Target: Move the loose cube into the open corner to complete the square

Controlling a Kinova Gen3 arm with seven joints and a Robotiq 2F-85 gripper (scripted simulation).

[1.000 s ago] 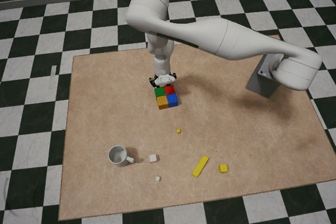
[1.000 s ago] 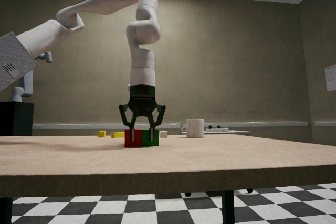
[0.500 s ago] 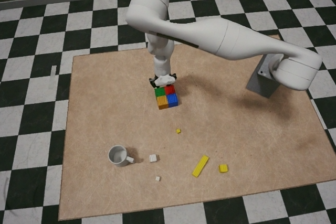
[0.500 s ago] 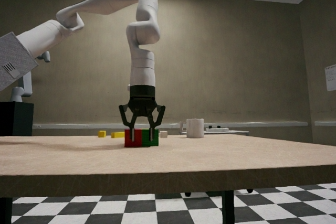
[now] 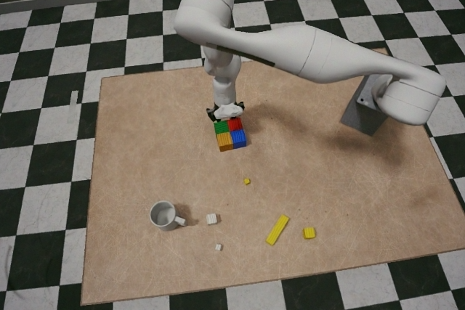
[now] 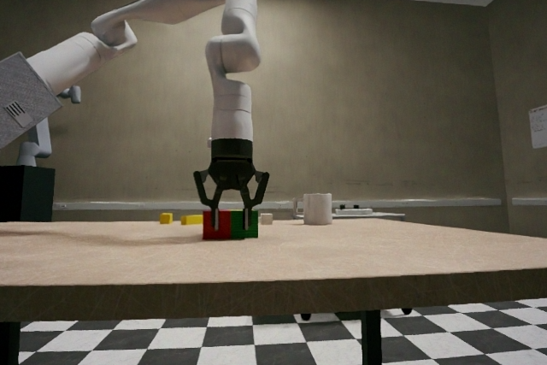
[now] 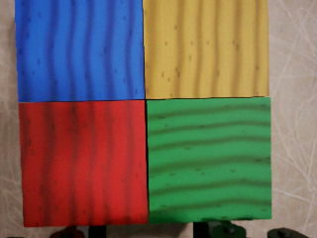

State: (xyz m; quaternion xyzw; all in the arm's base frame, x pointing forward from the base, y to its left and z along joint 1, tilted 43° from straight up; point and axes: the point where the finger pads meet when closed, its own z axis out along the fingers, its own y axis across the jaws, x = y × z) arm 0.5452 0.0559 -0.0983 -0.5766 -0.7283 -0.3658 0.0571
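Now: hand 4 cm past the red cube, 2 cm to the right of it and 1 cm above it. Round my hand: green cube (4 cm to the left, 1 cm below, 1 cm ahead); blue cube (7 cm to the left, 5 cm behind, 1 cm below); orange cube (9 cm to the left, 1 cm below, 1 cm behind).
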